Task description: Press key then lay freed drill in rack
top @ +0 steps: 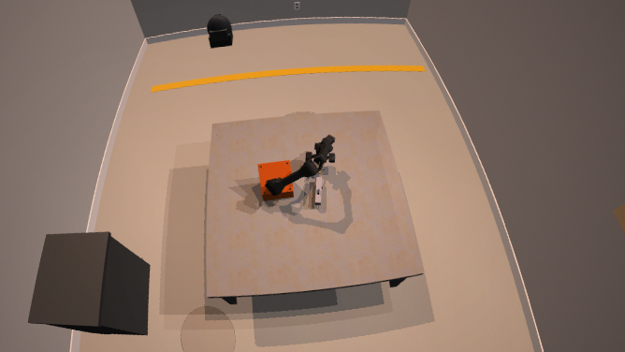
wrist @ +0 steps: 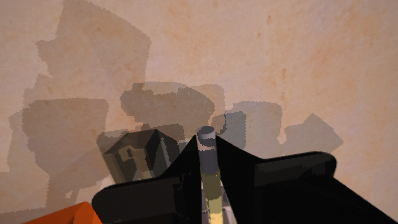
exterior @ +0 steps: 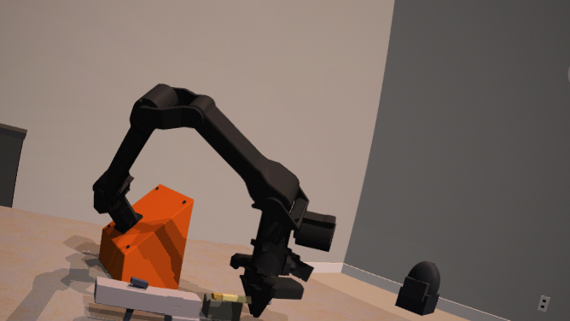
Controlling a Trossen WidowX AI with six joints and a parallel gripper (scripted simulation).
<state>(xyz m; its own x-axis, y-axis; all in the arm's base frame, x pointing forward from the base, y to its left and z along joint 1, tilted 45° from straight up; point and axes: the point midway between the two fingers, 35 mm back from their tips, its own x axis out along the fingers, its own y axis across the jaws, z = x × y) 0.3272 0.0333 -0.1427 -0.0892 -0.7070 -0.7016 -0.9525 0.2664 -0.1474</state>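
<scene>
The drill is 10 mm behind my gripper tip, 40 mm to the right of it and 30 mm above it. Round my gripper tip: olive-grey rack: 80 mm behind, 10 mm to the right, 20 mm below; key: 70 mm behind, 220 mm to the right, 10 mm above.
</scene>
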